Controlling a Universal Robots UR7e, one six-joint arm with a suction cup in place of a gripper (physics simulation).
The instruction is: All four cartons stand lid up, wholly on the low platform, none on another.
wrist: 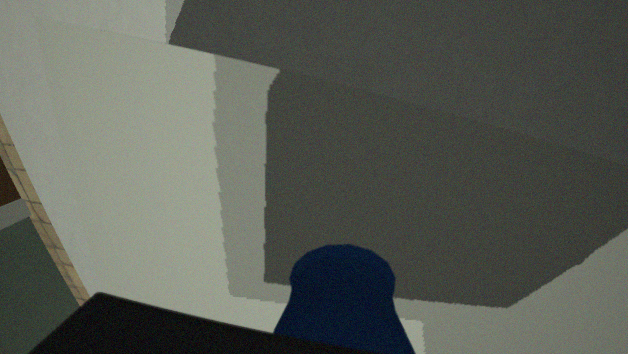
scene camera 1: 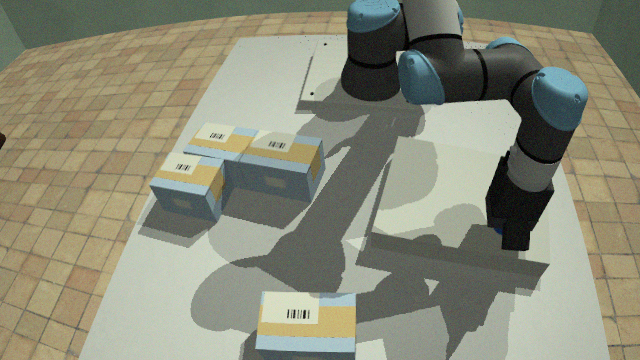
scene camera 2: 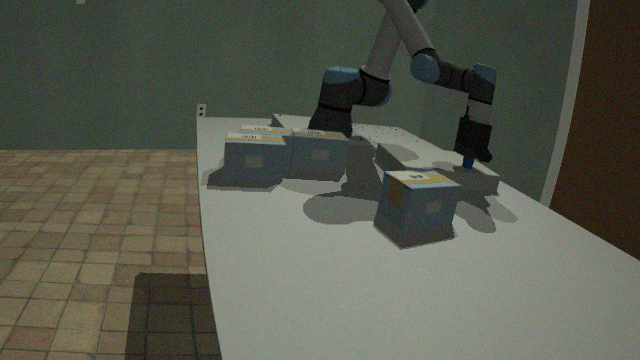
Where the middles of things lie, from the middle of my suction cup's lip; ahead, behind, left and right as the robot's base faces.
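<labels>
I find the low platform (scene camera 1: 433, 205) 4 cm below my suction cup, and it is also 6 cm to the right of my suction cup and 7 cm behind it.
</labels>
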